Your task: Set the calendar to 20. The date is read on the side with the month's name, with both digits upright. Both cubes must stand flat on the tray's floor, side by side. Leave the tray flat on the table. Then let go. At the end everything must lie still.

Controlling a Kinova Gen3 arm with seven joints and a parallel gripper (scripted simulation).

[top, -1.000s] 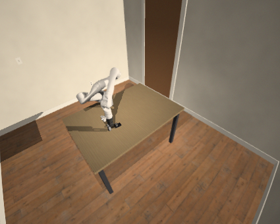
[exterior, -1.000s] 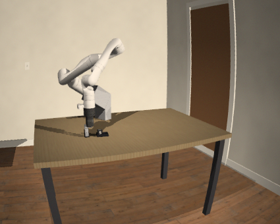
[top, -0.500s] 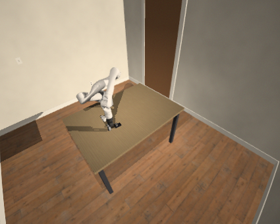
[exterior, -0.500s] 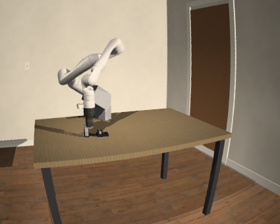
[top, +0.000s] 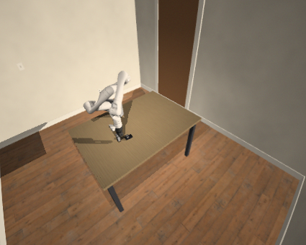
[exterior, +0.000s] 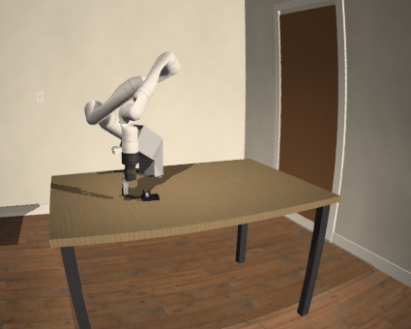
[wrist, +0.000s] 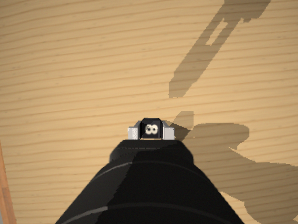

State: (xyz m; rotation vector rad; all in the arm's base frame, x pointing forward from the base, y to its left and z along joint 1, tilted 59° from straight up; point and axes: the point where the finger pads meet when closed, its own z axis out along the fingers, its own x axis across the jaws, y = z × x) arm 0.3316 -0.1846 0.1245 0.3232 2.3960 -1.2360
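Right now my hand is 100 mm to the right of the dark tray, 50 mm short of it and 40 mm above it. From my hand the other things lie so: dark cube (10 mm below).
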